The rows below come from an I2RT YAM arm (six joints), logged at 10 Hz.
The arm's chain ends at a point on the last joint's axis. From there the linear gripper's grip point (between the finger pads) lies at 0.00 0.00 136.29 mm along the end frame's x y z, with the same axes.
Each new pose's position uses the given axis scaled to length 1; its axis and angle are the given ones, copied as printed.
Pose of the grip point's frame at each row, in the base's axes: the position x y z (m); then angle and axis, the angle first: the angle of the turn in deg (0 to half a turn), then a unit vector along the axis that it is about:
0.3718, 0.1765, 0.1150, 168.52, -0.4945, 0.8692, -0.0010
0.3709, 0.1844, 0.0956, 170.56, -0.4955, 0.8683, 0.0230
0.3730, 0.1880, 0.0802, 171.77, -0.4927, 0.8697, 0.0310
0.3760, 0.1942, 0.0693, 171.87, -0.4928, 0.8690, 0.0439
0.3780, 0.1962, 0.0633, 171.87, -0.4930, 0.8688, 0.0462
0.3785, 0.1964, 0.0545, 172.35, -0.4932, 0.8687, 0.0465
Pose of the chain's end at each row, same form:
0.3481, 0.1633, 0.2486, 168.52, -0.4945, 0.8692, -0.0010
0.3546, 0.1679, 0.2299, 170.56, -0.4955, 0.8683, 0.0230
0.3602, 0.1711, 0.2148, 171.77, -0.4927, 0.8697, 0.0310
0.3651, 0.1744, 0.2037, 171.87, -0.4928, 0.8690, 0.0439
0.3674, 0.1758, 0.1976, 171.87, -0.4930, 0.8688, 0.0462
0.3690, 0.1765, 0.1890, 172.35, -0.4932, 0.8687, 0.0465

